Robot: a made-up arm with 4 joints.
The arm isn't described. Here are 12 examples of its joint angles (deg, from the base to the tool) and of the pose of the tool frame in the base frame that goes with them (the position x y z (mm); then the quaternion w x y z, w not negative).
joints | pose
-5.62 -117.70 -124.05 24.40 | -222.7 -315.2 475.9 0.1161 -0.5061 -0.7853 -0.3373
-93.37 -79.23 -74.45 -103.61 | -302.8 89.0 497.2 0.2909 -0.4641 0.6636 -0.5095
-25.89 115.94 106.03 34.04 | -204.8 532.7 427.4 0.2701 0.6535 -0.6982 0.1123
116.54 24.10 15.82 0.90 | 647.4 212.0 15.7 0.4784 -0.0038 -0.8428 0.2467
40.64 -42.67 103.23 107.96 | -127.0 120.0 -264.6 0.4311 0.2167 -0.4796 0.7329
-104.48 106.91 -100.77 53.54 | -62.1 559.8 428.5 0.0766 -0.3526 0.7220 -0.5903
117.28 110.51 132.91 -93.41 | 319.9 327.7 288.1 0.0670 -0.5907 -0.7841 0.1783
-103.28 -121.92 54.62 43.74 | 246.2 -323.1 298.7 0.1752 -0.0069 0.5623 0.8081
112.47 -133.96 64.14 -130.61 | -1.5 378.2 -328.4 0.2502 0.2310 0.5348 -0.7733
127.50 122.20 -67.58 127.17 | 290.5 245.0 154.9 0.1435 0.7284 -0.6146 -0.2667
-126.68 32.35 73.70 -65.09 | -157.1 -161.9 756.4 0.0874 0.4864 0.7816 0.3806
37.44 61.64 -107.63 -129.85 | -237.4 110.9 194.6 0.0524 0.7224 0.6522 0.2239
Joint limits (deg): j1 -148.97..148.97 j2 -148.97..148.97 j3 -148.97..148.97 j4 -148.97..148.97
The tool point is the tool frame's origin. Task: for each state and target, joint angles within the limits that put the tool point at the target. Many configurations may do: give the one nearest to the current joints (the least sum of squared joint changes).
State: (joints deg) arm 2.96 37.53 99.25 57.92
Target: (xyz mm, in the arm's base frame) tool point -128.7 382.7 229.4
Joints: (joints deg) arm -24.00 71.28 58.39 83.74
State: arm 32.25 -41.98 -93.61 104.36
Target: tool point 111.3 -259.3 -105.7
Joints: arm 57.34 -8.31 -66.19 86.13
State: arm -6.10 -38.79 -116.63 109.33
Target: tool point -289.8 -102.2 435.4
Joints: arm -15.51 -56.50 -120.36 125.00
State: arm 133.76 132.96 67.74 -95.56
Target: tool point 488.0 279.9 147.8
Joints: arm 131.48 126.57 87.23 -125.32
